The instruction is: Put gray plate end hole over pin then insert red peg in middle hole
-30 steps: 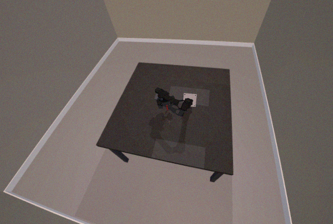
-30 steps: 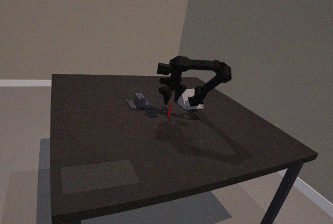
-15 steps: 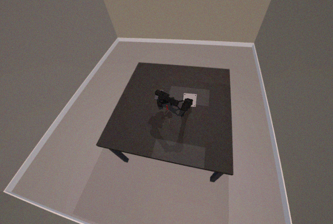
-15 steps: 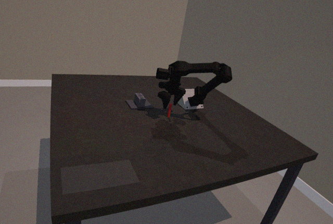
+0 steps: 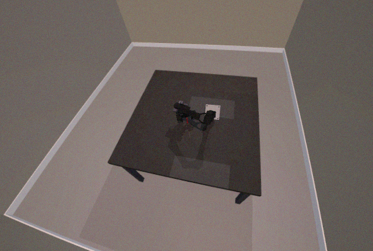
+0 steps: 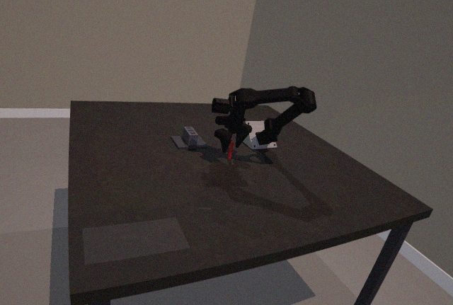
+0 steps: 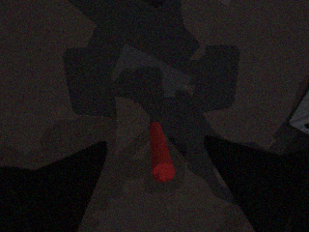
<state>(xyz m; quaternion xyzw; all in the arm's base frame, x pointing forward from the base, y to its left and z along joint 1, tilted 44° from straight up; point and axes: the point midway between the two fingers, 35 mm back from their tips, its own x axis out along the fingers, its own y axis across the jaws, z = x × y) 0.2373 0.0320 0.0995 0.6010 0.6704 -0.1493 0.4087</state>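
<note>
Now: gripper tip right at the red peg. The rest, counted from my gripper tip: flat gray base: 17 cm to the right, 10 cm ahead, 3 cm below; gray plate: 19 cm to the right, 10 cm ahead.
</note>
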